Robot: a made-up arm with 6 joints. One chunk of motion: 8 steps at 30 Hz.
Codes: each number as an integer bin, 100 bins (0 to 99) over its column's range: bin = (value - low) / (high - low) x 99, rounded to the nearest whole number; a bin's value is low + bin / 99 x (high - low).
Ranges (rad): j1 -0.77..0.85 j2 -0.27..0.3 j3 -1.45..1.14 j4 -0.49..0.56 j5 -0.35..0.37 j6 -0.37..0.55
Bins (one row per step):
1: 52 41 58 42 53 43
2: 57 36 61 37 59 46
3: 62 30 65 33 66 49
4: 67 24 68 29 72 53
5: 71 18 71 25 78 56
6: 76 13 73 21 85 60
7: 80 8 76 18 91 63
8: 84 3 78 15 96 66
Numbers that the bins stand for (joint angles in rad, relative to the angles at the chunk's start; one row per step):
1: 0.0809 -0.0339 0.0674 -0.0445 0.0355 0.0296
2: 0.1627 -0.0627 0.1459 -0.0976 0.0791 0.0575
3: 0.2445 -0.0973 0.2505 -0.1400 0.1300 0.0854
4: 0.3264 -0.1318 0.3290 -0.1824 0.1736 0.1225
5: 0.3918 -0.1664 0.4075 -0.2248 0.2173 0.1504
6: 0.4736 -0.1952 0.4598 -0.2673 0.2682 0.1876
7: 0.5391 -0.2239 0.5383 -0.2991 0.3118 0.2155
8: 0.6045 -0.2527 0.5906 -0.3309 0.3482 0.2433

